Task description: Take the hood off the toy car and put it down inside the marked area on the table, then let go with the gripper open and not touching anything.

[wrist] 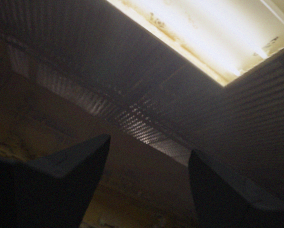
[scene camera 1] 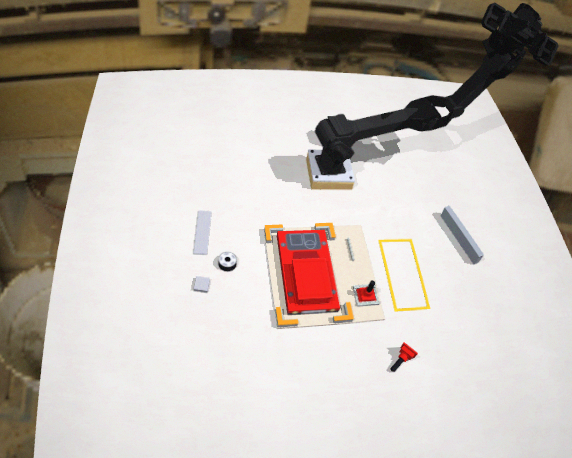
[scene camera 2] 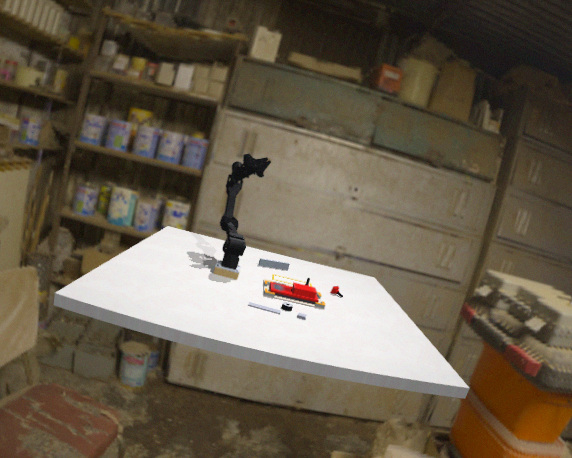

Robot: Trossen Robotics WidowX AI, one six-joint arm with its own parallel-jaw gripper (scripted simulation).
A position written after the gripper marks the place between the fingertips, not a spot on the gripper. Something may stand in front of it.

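Observation:
The gripper is there at the gripper (scene camera 1: 537,29), and the wrist view shows the gripper (wrist: 150,149) too. There's also a red hood (scene camera 1: 312,285), though in the wrist view the hood is out of frame.

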